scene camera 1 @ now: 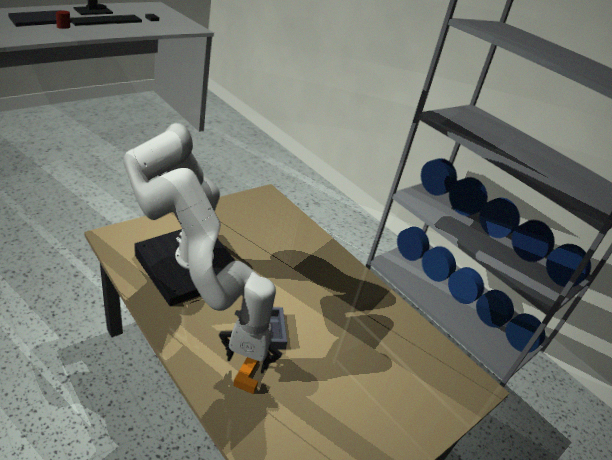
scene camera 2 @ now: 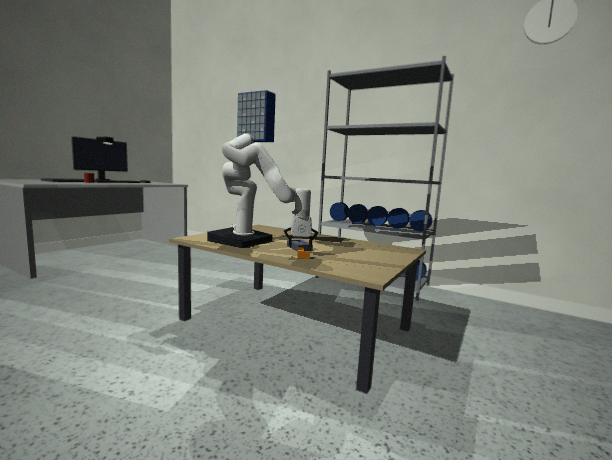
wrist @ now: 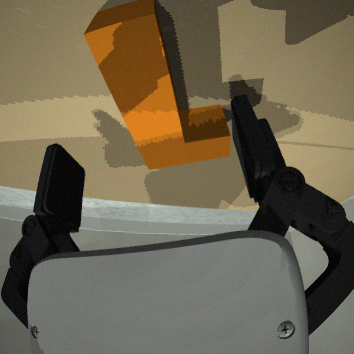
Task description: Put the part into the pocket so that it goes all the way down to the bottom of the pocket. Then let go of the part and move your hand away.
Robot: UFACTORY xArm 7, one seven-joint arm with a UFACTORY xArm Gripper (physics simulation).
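The orange L-shaped part lies on the wooden table, outside the pocket. The blue-grey block with the pocket stands beside it, nearer the robot base; the gripper and wrist hide much of it in scene camera 1, and it does not show in the wrist view. My gripper is open and empty, pointing down close to the part. In the wrist view the part shows between the spread fingers and beyond them, its short leg close to the right finger. Contact cannot be told.
The black base plate carries the arm on the table. A metal shelf rack with blue round things stands behind the table's far side. A desk stands farther off.
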